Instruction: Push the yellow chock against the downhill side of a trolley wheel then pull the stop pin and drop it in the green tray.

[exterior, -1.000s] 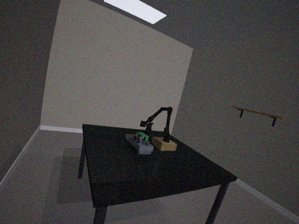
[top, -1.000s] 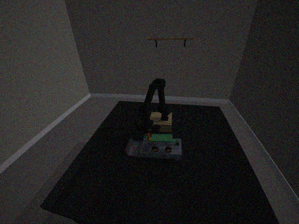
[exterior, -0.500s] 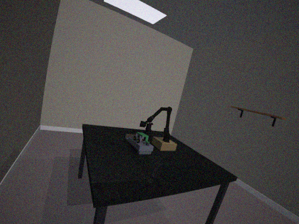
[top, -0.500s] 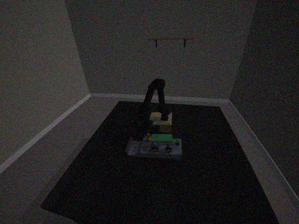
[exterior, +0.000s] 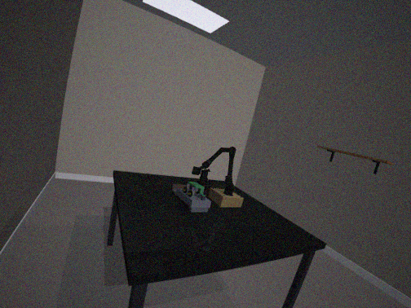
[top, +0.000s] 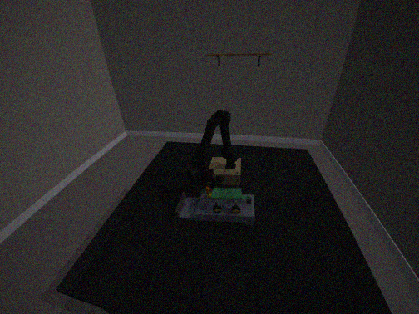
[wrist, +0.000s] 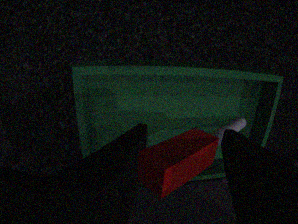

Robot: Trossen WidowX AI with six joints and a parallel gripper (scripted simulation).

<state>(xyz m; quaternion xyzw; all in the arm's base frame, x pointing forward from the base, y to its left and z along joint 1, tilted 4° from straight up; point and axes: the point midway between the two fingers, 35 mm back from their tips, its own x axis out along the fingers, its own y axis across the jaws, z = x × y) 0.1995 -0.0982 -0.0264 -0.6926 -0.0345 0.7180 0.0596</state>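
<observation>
Now: gripper tip 10 mm to the right of the red-headed stop pin. Round my gripper tip: yellow chock: 70 mm ahead, 30 mm to the left, 50 mm above; trolley: 120 mm ahead, 130 mm to the left, 80 mm above.
</observation>
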